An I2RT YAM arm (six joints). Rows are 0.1 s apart.
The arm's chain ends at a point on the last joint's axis. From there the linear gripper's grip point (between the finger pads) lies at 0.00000 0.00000 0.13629 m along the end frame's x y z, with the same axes.
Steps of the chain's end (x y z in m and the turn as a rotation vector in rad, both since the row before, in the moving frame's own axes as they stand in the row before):
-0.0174 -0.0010 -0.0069 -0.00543 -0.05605 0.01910
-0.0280 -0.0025 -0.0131 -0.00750 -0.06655 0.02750
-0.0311 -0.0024 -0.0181 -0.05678 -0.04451 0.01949
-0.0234 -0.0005 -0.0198 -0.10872 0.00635 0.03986
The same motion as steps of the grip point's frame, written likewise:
-0.0250 -0.0003 -0.0071 -0.00543 -0.05605 0.01910
-0.0371 -0.0016 -0.0134 -0.00750 -0.06655 0.02750
-0.0372 0.0053 -0.0185 -0.05678 -0.04451 0.01949
-0.0228 0.0143 -0.0206 -0.10872 0.00635 0.03986

